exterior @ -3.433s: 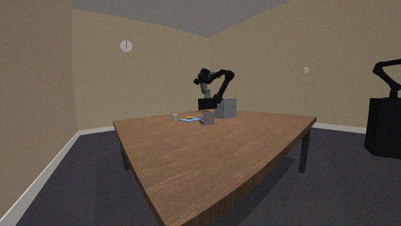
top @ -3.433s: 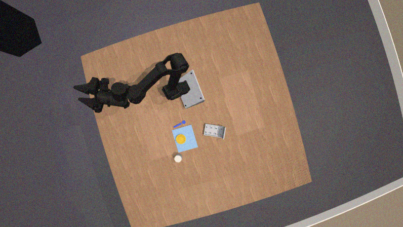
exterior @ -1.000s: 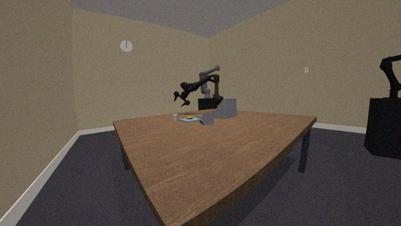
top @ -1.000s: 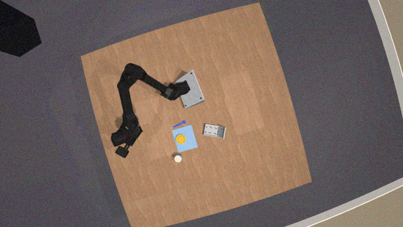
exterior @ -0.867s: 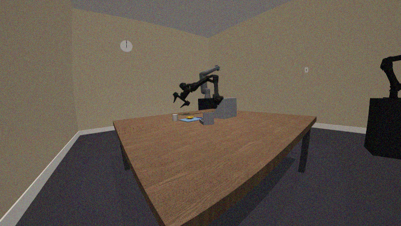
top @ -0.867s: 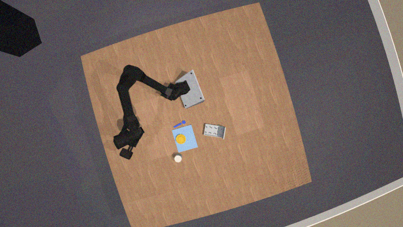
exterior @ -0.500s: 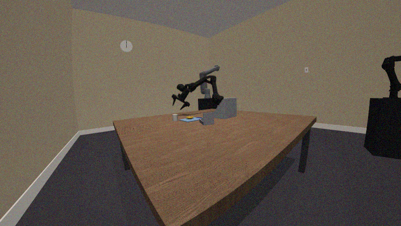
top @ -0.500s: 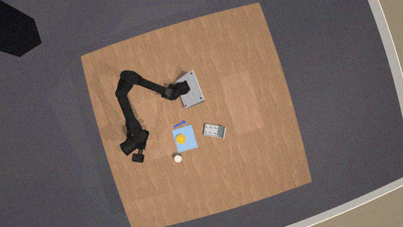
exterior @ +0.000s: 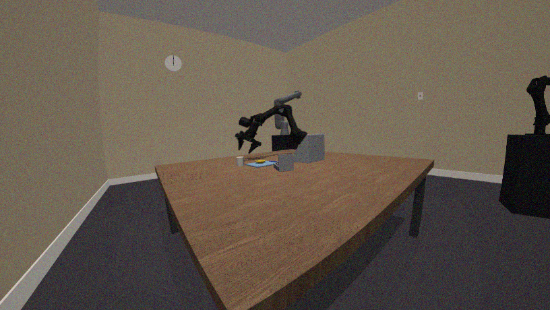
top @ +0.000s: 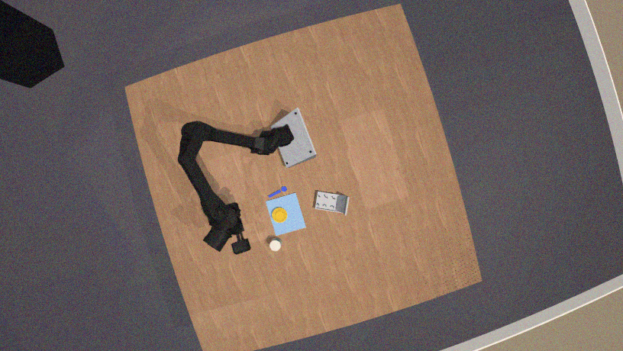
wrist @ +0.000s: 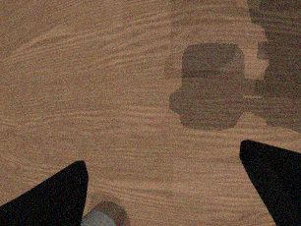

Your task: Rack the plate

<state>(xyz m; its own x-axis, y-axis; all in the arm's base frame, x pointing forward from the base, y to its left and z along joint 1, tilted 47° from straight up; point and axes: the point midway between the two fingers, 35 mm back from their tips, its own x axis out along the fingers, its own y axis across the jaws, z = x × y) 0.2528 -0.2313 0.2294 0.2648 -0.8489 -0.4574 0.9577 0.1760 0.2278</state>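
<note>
My gripper tip is now 1 cm short of the plate, 17 cm to the right of it and 5 cm above it. Round my gripper tip: light blue mat 2 cm ahead, 19 cm to the left, 6 cm below; then white cup 11 cm ahead, 10 cm to the left, 4 cm below; then blue spoon 8 cm behind, 21 cm to the left, 6 cm below.
</note>
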